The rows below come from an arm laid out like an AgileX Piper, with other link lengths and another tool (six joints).
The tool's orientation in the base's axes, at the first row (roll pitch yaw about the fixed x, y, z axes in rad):
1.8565, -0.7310, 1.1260
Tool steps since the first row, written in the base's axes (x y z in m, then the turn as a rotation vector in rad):
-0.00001, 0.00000, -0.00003, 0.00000, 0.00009, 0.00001
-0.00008, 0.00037, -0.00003, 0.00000, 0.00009, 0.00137
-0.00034, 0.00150, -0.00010, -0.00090, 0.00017, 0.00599
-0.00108, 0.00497, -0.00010, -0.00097, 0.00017, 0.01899
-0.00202, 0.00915, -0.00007, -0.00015, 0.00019, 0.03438
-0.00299, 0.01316, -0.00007, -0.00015, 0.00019, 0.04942
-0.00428, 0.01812, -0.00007, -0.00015, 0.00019, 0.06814
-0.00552, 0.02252, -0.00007, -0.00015, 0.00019, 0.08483
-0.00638, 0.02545, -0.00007, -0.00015, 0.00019, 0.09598
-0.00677, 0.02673, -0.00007, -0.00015, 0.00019, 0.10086
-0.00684, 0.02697, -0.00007, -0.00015, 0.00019, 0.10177
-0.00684, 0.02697, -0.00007, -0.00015, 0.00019, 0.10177
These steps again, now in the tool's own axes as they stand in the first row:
-0.00002, -0.00002, 0.00000, 0.00007, -0.00006, -0.00002
0.00020, -0.00028, -0.00016, 0.00098, 0.00092, -0.00031
0.00083, -0.00111, -0.00067, 0.00382, 0.00418, -0.00215
0.00293, -0.00353, -0.00221, 0.01248, 0.01347, -0.00494
0.00546, -0.00641, -0.00412, 0.02303, 0.02443, -0.00740
0.00784, -0.00919, -0.00601, 0.03307, 0.03517, -0.01056
0.01076, -0.01263, -0.00844, 0.04557, 0.04854, -0.01449
0.01332, -0.01569, -0.01069, 0.05671, 0.06047, -0.01799
0.01501, -0.01772, -0.01221, 0.06416, 0.06843, -0.02033
0.01575, -0.01860, -0.01289, 0.06742, 0.07192, -0.02135
0.01589, -0.01877, -0.01302, 0.06802, 0.07257, -0.02154
0.01589, -0.01877, -0.01302, 0.06802, 0.07257, -0.02154

